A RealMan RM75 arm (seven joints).
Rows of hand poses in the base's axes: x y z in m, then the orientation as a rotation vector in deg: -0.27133 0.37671 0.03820 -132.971 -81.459 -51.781; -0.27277 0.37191 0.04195 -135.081 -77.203 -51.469; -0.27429 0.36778 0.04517 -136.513 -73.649 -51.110; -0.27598 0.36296 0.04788 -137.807 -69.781 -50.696; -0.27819 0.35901 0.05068 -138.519 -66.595 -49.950; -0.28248 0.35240 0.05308 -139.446 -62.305 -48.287; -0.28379 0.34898 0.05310 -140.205 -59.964 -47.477; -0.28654 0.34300 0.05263 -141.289 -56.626 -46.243; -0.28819 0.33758 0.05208 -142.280 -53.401 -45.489
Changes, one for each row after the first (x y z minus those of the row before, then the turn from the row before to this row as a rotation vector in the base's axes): -0.00144 -0.00480 0.00375 0.931 1.226 -2.927; -0.00152 -0.00413 0.00322 0.930 1.098 -2.283; -0.00169 -0.00482 0.00271 1.133 1.210 -2.381; -0.00221 -0.00395 0.00280 1.122 1.299 -1.732; -0.00429 -0.00661 0.00240 1.426 2.196 -2.246; -0.00131 -0.00342 0.00002 0.542 1.096 -1.399; -0.00275 -0.00598 -0.00047 0.715 1.603 -2.010; -0.00165 -0.00542 -0.00055 0.688 1.224 -2.035
